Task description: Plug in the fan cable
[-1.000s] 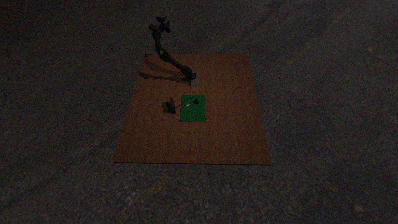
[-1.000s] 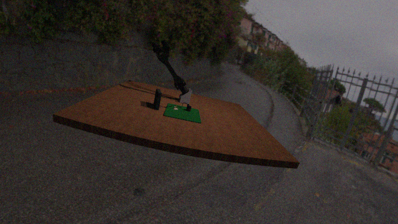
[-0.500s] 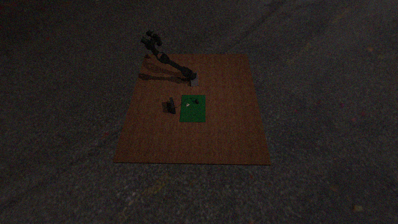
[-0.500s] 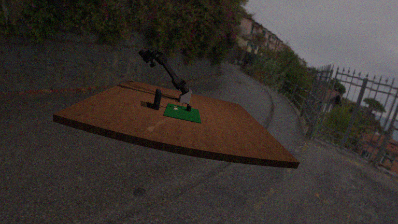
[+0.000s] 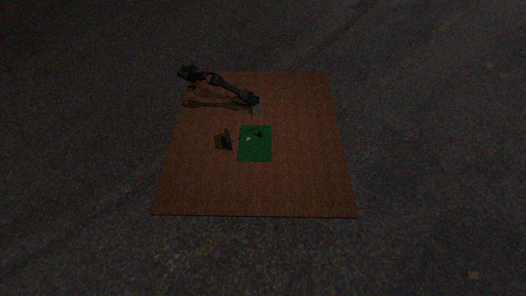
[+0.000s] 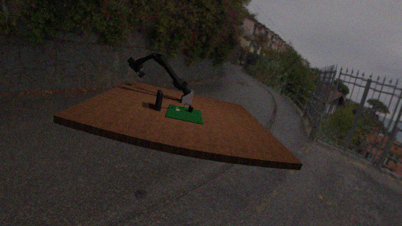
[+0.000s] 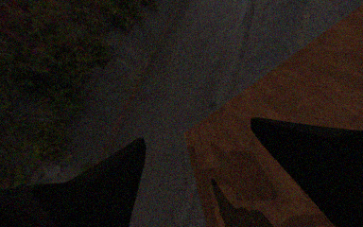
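Now: the fan plug 560 mm ahead of my gripper tip, 610 mm to the left of it and 110 mm below it. Round my gripper tip: green board 620 mm ahead, 580 mm to the left, 150 mm below; then four-pin header 600 mm ahead, 520 mm to the left, 140 mm below; then fan 630 mm ahead, 400 mm to the left, 80 mm below.
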